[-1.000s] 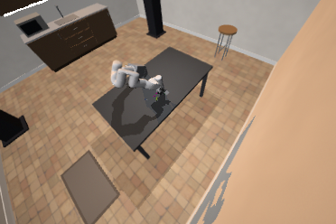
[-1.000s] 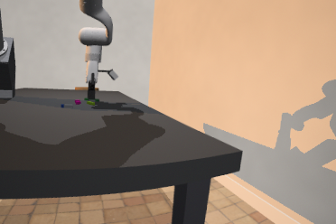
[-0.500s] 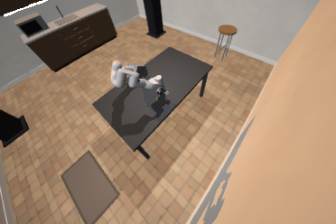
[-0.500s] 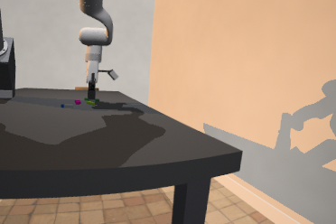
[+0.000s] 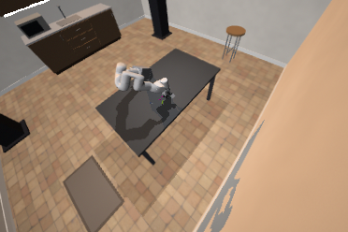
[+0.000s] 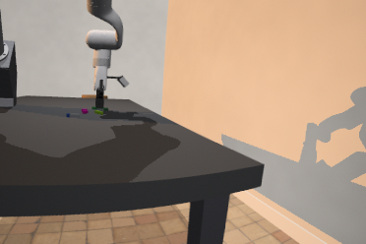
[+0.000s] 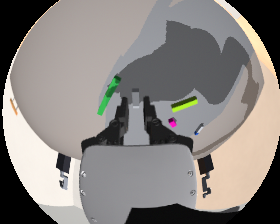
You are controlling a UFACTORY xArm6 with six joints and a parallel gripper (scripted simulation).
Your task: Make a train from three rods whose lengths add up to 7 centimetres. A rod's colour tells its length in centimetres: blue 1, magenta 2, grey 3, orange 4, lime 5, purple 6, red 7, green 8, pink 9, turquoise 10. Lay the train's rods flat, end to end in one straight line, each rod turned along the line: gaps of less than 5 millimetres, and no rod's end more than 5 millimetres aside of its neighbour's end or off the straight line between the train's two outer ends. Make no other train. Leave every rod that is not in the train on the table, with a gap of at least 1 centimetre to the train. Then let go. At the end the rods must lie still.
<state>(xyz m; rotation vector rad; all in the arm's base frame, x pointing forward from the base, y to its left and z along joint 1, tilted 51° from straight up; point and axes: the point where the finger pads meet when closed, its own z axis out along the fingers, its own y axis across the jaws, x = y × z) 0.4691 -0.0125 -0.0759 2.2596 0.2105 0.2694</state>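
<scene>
My hand is 3 cm above the pale grey piece. Also, from my hand: lime rod: 9 cm to the right, 3 cm below; then magenta rod: 8 cm to the right, 6 cm behind, 3 cm below; then green rod: 5 cm to the left, 3 cm below.
</scene>
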